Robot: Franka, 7 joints.
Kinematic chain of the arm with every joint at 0, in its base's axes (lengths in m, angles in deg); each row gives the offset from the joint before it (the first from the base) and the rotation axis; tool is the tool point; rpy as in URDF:
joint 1: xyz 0 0 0.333 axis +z
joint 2: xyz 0 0 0 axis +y
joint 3: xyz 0 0 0.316 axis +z
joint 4: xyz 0.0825 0 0 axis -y
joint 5: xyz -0.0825 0 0.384 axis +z
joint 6: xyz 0 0 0 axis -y
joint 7: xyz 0.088 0 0 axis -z
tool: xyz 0 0 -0.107 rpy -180 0 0
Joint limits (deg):
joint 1: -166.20..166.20
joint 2: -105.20..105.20
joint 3: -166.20..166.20
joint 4: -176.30..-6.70
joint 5: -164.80..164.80
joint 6: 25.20..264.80
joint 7: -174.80..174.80
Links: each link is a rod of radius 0.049 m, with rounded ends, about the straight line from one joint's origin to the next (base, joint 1, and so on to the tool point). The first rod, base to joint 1, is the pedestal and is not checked.
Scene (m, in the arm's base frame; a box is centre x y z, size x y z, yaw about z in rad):
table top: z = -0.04
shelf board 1: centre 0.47 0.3 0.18 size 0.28 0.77 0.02 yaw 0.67
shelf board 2: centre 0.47 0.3 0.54 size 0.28 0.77 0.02 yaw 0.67
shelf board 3: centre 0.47 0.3 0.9 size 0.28 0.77 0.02 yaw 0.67
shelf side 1: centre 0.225 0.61 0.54 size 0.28 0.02 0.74 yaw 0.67
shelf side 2: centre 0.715 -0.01 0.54 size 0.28 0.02 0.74 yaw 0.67
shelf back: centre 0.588 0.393 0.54 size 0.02 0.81 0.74 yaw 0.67
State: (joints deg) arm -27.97 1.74 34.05 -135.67 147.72 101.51 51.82
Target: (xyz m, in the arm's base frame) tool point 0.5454 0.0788 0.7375
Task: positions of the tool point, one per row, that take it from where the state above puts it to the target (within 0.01 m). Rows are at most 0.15 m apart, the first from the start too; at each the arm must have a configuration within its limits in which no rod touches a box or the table.
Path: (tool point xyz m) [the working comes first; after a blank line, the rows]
Joints at the target: -29.96 -9.05 30.46 -106.81 151.10 98.81 51.82
Straight joint move there: touches shelf board 2.

1: 0.4823 0.0526 0.3965
2: 0.4269 0.0081 0.3977
3: 0.3676 -0.0276 0.3938
4: 0.3940 -0.0478 0.5039
5: 0.3911 -0.0629 0.6208
6: 0.3588 -0.0691 0.7375
7: 0.4308 -0.0253 0.7422
8: 0.4940 0.0259 0.7407
9: 0.5454 0.0789 0.7375

